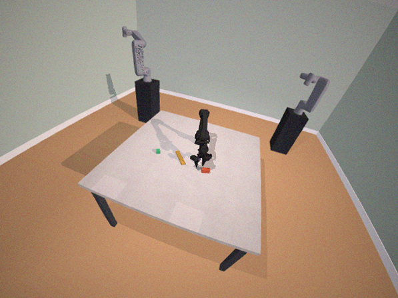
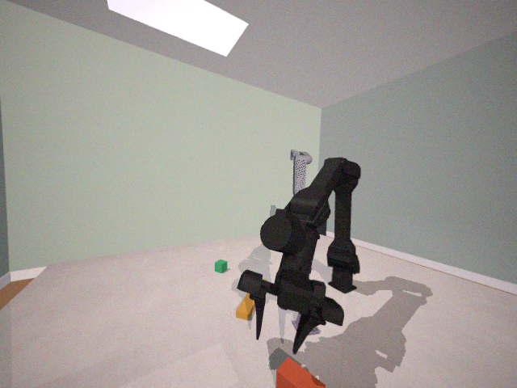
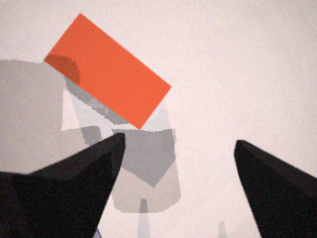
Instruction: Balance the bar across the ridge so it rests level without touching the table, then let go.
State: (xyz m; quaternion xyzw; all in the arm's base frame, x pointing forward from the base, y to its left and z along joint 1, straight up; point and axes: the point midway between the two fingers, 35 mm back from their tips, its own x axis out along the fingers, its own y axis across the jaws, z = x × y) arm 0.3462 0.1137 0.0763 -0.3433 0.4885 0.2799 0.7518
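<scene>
The bar lies 200 mm to the right of my gripper tip, 70 mm behind it and 40 mm below it. The rest, counted from my gripper tip: green cube (400 mm to the right, 50 mm behind, 30 mm below); red block (50 mm to the left, 30 mm below, 10 mm behind).
</scene>
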